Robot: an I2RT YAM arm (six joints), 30 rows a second.
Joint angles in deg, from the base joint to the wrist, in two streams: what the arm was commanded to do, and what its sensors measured. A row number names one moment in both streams.
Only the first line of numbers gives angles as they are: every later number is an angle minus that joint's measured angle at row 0.
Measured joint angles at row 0: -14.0, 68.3, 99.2, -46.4, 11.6, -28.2
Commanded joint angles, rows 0 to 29: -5.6, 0.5, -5.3, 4.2, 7.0, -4.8; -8.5, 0.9, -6.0, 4.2, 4.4, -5.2; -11.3, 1.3, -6.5, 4.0, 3.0, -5.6; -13.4, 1.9, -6.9, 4.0, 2.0, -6.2; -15.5, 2.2, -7.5, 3.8, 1.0, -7.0; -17.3, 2.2, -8.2, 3.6, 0.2, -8.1; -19.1, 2.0, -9.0, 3.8, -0.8, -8.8; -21.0, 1.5, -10.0, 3.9, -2.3, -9.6; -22.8, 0.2, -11.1, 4.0, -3.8, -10.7; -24.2, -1.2, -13.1, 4.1, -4.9, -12.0; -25.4, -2.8, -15.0, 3.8, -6.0, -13.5; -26.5, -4.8, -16.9, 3.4, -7.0, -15.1; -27.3, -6.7, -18.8, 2.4, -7.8, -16.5; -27.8, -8.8, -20.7, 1.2, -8.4, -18.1; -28.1, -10.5, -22.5, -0.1, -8.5, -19.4; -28.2, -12.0, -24.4, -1.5, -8.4, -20.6; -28.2, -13.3, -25.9, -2.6, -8.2, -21.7; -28.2, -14.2, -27.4, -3.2, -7.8, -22.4; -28.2, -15.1, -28.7, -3.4, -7.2, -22.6; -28.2, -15.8, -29.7, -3.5, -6.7, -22.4; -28.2, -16.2, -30.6, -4.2, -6.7, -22.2; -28.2, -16.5, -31.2, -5.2, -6.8, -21.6; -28.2, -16.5, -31.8, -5.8, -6.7, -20.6; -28.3, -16.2, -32.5, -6.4, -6.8, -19.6; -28.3, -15.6, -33.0, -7.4, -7.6, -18.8; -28.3, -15.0, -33.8, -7.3, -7.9, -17.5; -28.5, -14.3, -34.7, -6.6, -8.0, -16.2; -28.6, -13.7, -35.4, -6.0, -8.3, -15.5; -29.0, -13.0, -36.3, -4.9, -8.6, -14.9; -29.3, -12.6, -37.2, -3.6, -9.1, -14.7
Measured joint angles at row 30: -28.3, -14.7, -34.5, -6.1, -7.2, -18.0
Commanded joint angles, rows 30 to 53: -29.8, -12.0, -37.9, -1.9, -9.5, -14.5; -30.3, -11.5, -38.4, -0.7, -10.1, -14.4; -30.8, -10.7, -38.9, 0.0, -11.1, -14.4; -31.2, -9.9, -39.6, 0.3, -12.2, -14.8; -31.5, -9.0, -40.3, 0.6, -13.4, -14.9; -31.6, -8.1, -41.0, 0.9, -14.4, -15.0; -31.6, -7.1, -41.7, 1.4, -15.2, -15.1; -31.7, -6.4, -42.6, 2.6, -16.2, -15.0; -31.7, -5.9, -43.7, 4.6, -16.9, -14.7; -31.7, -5.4, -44.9, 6.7, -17.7, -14.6; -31.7, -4.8, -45.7, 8.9, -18.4, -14.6; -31.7, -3.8, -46.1, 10.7, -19.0, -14.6; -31.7, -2.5, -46.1, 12.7, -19.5, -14.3; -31.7, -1.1, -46.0, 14.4, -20.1, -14.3; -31.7, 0.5, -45.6, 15.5, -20.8, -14.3; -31.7, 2.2, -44.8, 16.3, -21.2, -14.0; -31.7, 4.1, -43.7, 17.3, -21.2, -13.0; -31.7, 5.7, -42.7, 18.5, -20.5, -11.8; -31.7, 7.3, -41.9, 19.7, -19.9, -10.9; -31.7, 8.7, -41.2, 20.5, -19.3, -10.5; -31.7, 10.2, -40.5, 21.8, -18.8, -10.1; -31.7, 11.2, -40.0, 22.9, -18.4, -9.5; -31.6, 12.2, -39.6, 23.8, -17.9, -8.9; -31.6, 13.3, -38.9, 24.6, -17.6, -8.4
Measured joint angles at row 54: -31.6, 10.5, -42.6, 17.0, -18.0, -12.0
